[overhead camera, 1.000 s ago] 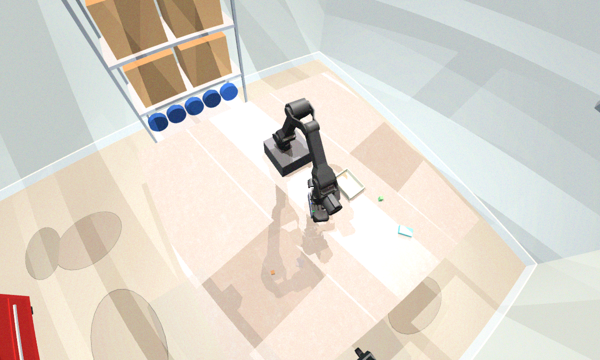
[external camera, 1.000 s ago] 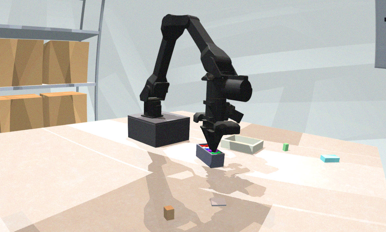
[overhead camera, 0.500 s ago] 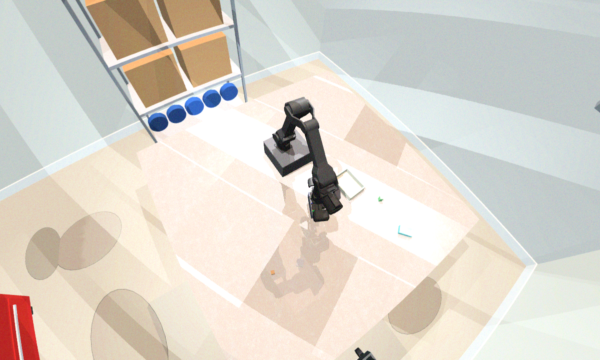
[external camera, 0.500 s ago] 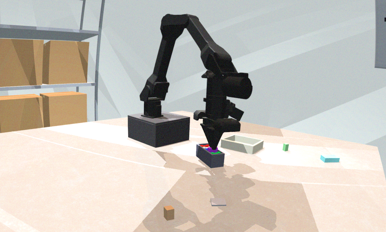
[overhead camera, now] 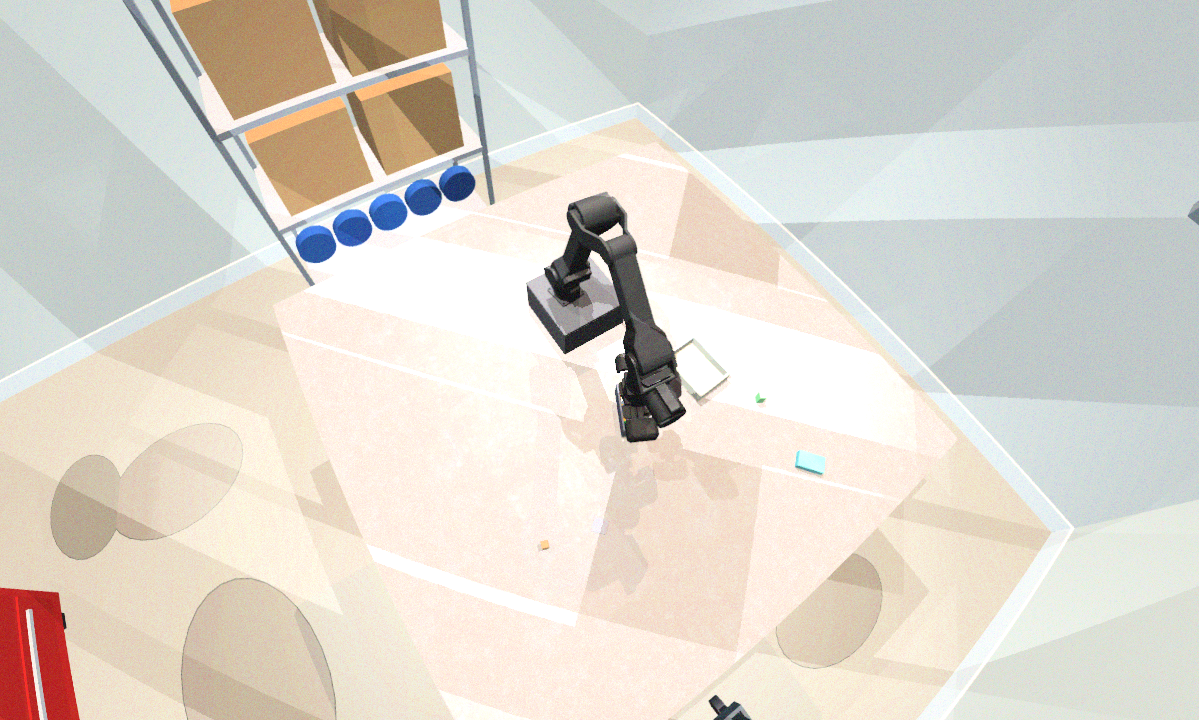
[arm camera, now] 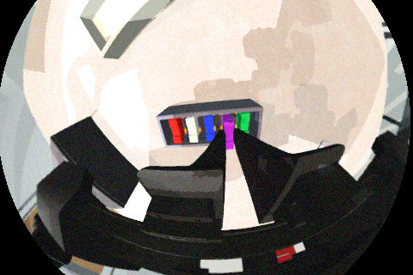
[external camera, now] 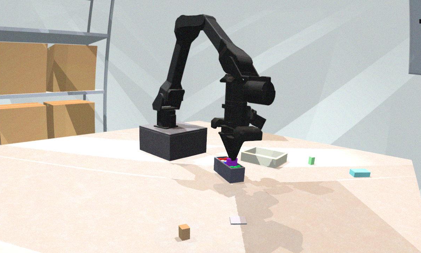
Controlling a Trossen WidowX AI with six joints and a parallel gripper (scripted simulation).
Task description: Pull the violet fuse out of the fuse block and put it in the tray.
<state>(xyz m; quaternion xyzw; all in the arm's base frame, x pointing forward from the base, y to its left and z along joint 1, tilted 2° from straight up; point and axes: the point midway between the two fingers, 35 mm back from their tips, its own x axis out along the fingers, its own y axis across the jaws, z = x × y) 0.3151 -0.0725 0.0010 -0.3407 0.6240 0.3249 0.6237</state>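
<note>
Right now the white tray is 10 mm ahead of my gripper tip, 210 mm to the left of it and 50 mm below it. The rest, counted from my gripper tip: green block: 160 mm ahead, 280 mm to the left, 40 mm below; then white flat tile: 140 mm ahead, 200 mm to the right, 50 mm below; then violet fuse: 10 mm below.
</note>
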